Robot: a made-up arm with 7 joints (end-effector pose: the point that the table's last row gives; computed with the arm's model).
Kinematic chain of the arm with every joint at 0, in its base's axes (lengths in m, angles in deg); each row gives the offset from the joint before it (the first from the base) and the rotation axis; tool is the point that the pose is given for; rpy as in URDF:
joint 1: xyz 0 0 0.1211 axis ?
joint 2: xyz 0 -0.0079 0.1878 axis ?
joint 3: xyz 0 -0.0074 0.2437 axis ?
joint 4: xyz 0 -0.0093 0.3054 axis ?
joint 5: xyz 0 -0.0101 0.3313 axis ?
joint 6: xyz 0 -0.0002 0.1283 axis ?
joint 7: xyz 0 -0.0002 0.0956 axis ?
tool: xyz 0 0 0 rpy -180 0 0
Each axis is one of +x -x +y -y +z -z.
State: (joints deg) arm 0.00 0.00 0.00 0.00 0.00 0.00 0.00
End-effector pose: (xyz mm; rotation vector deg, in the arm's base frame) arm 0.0 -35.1 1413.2 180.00 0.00 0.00
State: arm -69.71 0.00 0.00 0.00 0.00 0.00 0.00
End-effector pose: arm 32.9 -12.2 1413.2 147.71 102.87 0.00
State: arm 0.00 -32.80 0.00 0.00 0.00 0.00 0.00
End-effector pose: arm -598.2 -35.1 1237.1 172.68 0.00 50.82
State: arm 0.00 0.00 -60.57 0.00 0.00 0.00 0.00
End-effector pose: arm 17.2 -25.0 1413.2 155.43 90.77 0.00
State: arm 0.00 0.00 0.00 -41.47 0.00 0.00 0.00
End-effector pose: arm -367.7 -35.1 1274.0 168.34 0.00 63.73
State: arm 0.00 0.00 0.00 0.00 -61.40 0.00 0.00
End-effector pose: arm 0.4 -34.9 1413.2 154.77 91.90 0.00
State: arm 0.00 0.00 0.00 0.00 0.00 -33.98 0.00
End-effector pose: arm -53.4 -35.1 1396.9 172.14 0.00 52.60
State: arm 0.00 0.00 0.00 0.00 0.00 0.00 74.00
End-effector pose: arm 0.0 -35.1 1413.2 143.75 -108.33 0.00
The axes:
joint 1: -z
joint 2: +y
joint 3: -z
joint 4: +y
joint 5: -z
joint 6: +y
joint 7: -z

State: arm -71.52 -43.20 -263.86 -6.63 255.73 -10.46 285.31
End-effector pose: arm -290.5 -719.3 1090.2 35.84 148.46 74.78
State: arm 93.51 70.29 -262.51 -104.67 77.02 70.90 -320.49
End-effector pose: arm 449.0 -431.5 500.1 -41.62 -146.22 22.67
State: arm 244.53 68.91 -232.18 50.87 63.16 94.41 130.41
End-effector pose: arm -47.6 680.3 890.5 -76.13 -123.30 -59.57
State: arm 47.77 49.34 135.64 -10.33 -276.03 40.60 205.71
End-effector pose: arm 628.5 -535.7 1003.2 98.52 -108.52 -25.50
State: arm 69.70 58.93 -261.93 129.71 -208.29 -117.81 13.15
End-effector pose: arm -205.2 -273.5 440.8 -69.29 -30.29 154.09
